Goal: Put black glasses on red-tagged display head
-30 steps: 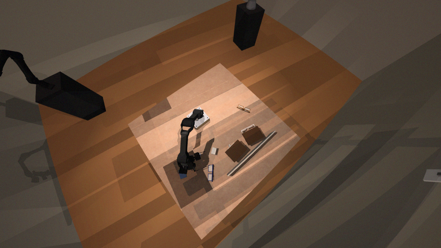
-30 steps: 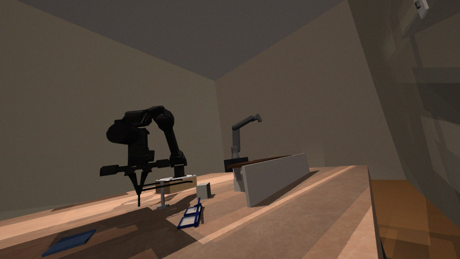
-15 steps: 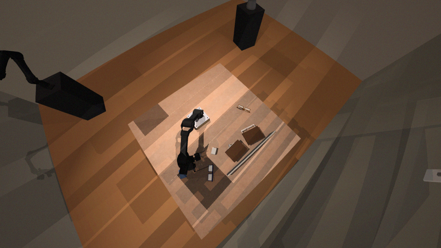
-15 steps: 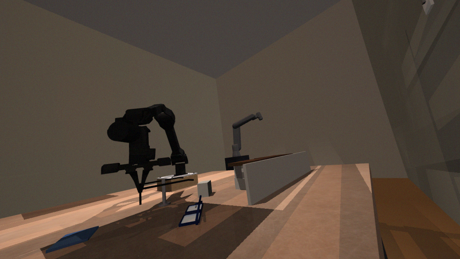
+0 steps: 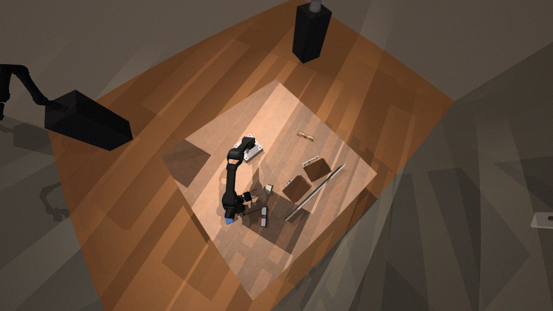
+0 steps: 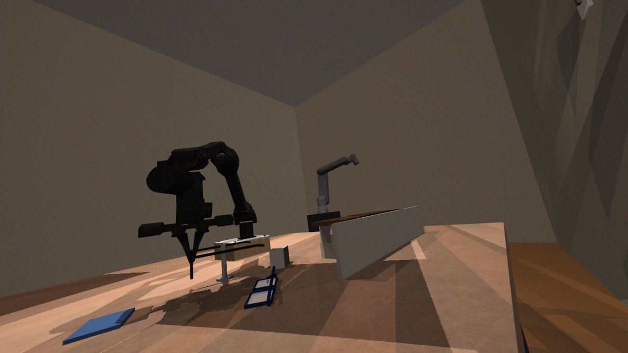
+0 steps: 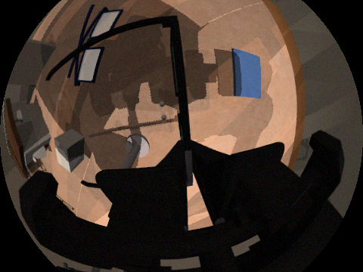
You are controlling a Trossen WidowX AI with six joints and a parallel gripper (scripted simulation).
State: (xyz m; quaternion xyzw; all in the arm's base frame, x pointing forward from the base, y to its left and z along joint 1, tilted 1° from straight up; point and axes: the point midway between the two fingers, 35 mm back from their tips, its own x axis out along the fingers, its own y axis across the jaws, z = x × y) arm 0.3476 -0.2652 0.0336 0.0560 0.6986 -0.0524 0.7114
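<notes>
Now: the grey post 7 cm to the left of my gripper tip, 4 cm below it and 1 cm behind it. Round my gripper tip: white cube 22 cm to the left, 3 cm below, 3 cm ahead; blue pad 14 cm to the right, 6 cm below, 6 cm ahead; grey display head 38 cm to the left, 11 cm ahead.
</notes>
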